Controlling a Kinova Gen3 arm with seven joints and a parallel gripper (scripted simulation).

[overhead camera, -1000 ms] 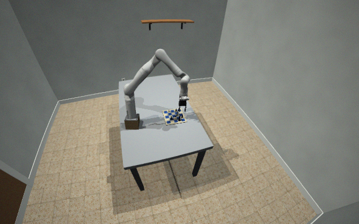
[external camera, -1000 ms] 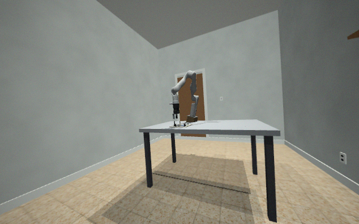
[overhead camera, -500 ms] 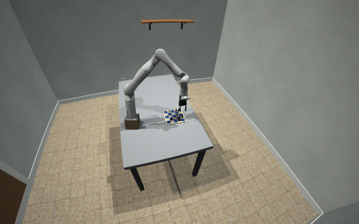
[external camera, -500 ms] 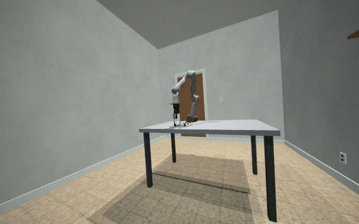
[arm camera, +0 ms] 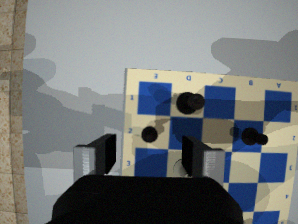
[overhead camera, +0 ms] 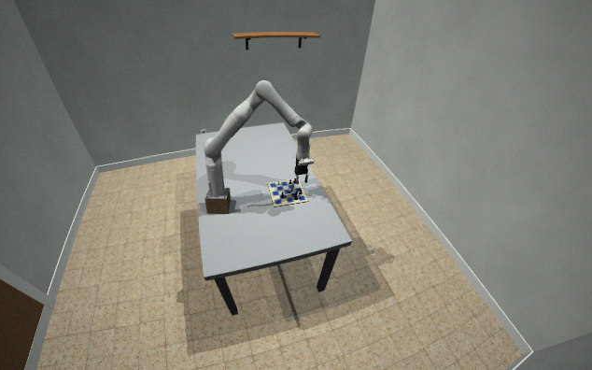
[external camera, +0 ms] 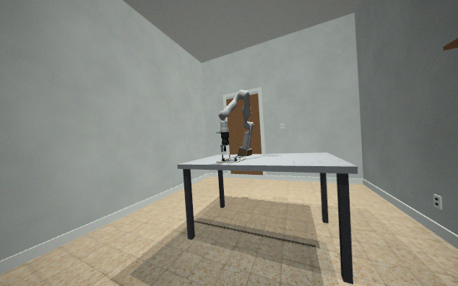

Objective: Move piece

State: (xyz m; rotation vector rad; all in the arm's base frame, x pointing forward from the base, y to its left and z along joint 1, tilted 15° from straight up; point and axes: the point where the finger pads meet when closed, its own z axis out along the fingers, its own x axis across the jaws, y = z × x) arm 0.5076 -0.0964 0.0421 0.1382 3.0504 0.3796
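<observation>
Right now my hand is 5 cm past the black chess piece, 3 cm to the left of it and 8 cm above it. The rest, counted from my hand: white pawn 11 cm behind, 12 cm to the left, 10 cm below; chessboard 8 cm behind, 4 cm to the left, 11 cm below.
</observation>
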